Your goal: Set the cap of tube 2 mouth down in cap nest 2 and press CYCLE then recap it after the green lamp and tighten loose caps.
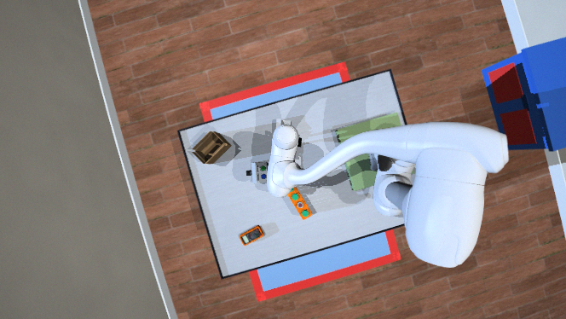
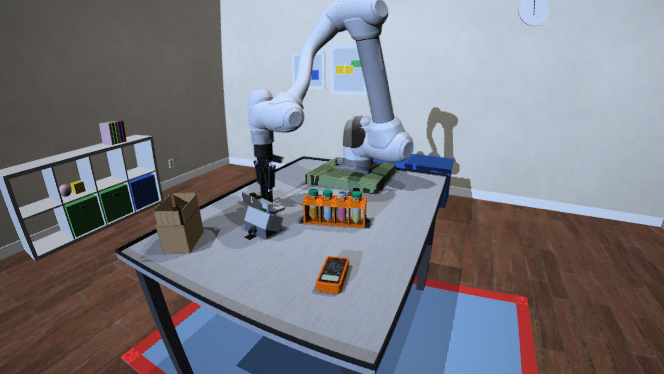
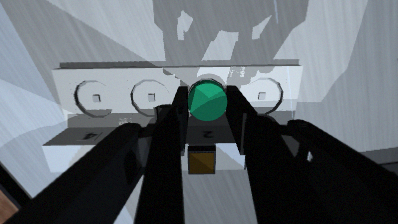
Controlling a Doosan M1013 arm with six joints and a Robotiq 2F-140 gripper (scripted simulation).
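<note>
Now: hand 160 mm short of the blue key, 150 mm to the right of it and 20 mm below it. Also, from my hand: key housing: 170 mm ahead, 130 mm to the left; then green key: 150 mm ahead, 110 mm to the left, 20 mm above.
</note>
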